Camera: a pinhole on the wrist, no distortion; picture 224 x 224 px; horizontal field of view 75.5 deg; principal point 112.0 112.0 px. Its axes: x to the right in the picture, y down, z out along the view. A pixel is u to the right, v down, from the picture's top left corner.
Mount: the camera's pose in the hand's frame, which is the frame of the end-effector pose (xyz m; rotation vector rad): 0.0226 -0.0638 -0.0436 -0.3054 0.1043 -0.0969
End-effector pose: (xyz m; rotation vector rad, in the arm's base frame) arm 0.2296 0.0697 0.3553 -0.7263 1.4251 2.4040
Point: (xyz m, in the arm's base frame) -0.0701 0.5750 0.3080
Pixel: 166 50
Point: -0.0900 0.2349 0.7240
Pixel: 101 182
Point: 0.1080 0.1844 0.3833
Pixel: 135 130
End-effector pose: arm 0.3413 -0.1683 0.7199 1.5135 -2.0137 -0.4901
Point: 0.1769 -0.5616 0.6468
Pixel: outside the picture
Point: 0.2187 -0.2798 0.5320
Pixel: 134 76
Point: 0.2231 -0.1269 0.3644
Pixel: 51 39
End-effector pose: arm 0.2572 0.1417 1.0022 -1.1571 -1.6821 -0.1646
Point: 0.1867 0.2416 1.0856
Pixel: 214 114
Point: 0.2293 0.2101 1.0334
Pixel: 149 164
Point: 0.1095 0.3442 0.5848
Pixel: 21 131
